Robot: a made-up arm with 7 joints. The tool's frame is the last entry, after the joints.
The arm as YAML. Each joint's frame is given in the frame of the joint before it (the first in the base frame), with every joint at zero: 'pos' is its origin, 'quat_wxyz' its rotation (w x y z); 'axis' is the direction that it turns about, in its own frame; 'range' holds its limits. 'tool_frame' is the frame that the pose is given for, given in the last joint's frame.
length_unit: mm
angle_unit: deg
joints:
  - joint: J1
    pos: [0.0, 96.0, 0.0]
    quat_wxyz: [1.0, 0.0, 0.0, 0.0]
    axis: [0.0, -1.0, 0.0]
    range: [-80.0, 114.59]
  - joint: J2
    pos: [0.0, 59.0, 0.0]
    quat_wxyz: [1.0, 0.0, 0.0, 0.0]
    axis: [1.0, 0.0, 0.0]
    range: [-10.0, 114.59]
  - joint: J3
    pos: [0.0, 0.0, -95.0]
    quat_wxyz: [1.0, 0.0, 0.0, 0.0]
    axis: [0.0, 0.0, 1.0]
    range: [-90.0, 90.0]
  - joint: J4
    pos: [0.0, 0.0, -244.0]
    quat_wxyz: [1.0, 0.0, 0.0, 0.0]
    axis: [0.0, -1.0, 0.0]
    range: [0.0, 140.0]
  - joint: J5
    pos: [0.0, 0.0, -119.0]
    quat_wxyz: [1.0, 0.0, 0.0, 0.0]
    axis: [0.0, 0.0, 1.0]
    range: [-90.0, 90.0]
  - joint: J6
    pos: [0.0, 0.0, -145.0]
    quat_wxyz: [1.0, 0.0, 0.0, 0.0]
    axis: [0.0, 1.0, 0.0]
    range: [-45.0, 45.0]
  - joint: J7
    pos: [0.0, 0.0, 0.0]
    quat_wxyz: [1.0, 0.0, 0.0, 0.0]
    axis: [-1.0, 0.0, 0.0]
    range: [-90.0, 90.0]
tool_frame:
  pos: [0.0, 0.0, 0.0]
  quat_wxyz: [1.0, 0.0, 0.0, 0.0]
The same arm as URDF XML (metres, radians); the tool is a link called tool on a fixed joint. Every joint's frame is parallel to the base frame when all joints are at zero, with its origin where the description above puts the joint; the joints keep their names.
<robot name="arm">
  <joint name="J1" type="revolute">
    <parent link="base_link"/>
    <child link="link1"/>
    <origin xyz="0.0000 0.0960 0.0000" rpy="0.0000 0.0000 0.0000"/>
    <axis xyz="0 -1 0"/>
    <limit lower="-1.3963" upper="2.0000"/>
  </joint>
  <joint name="J2" type="revolute">
    <parent link="link1"/>
    <child link="link2"/>
    <origin xyz="0.0000 0.0590 0.0000" rpy="0.0000 0.0000 0.0000"/>
    <axis xyz="1 0 0"/>
    <limit lower="-0.1745" upper="2.0000"/>
  </joint>
  <joint name="J3" type="revolute">
    <parent link="link2"/>
    <child link="link3"/>
    <origin xyz="0.0000 0.0000 -0.0950" rpy="0.0000 0.0000 0.0000"/>
    <axis xyz="0 0 1"/>
    <limit lower="-1.5708" upper="1.5708"/>
  </joint>
  <joint name="J4" type="revolute">
    <parent link="link3"/>
    <child link="link4"/>
    <origin xyz="0.0000 0.0000 -0.2440" rpy="0.0000 0.0000 0.0000"/>
    <axis xyz="0 -1 0"/>
    <limit lower="0.0000" upper="2.4435"/>
  </joint>
  <joint name="J5" type="revolute">
    <parent link="link4"/>
    <child link="link5"/>
    <origin xyz="0.0000 0.0000 -0.1190" rpy="0.0000 0.0000 0.0000"/>
    <axis xyz="0 0 1"/>
    <limit lower="-1.5708" upper="1.5708"/>
  </joint>
  <joint name="J6" type="revolute">
    <parent link="link5"/>
    <child link="link6"/>
    <origin xyz="0.0000 0.0000 -0.1450" rpy="0.0000 0.0000 0.0000"/>
    <axis xyz="0 1 0"/>
    <limit lower="-0.7854" upper="0.7854"/>
  </joint>
  <joint name="J7" type="revolute">
    <parent link="link6"/>
    <child link="link7"/>
    <origin xyz="0.0000 0.0000 0.0000" rpy="0.0000 0.0000 0.0000"/>
    <axis xyz="-1 0 0"/>
    <limit lower="-1.5708" upper="1.5708"/>
  </joint>
  <joint name="tool_joint" type="fixed">
    <parent link="link7"/>
    <child link="tool"/>
    <origin xyz="0.0000 0.0000 0.0000" rpy="0.0000 0.0000 0.0000"/>
  </joint>
  <link name="base_link"/>
  <link name="link1"/>
  <link name="link2"/>
  <link name="link3"/>
  <link name="link4"/>
  <link name="link5"/>
  <link name="link6"/>
  <link name="link7"/>
  <link name="tool"/>
</robot>

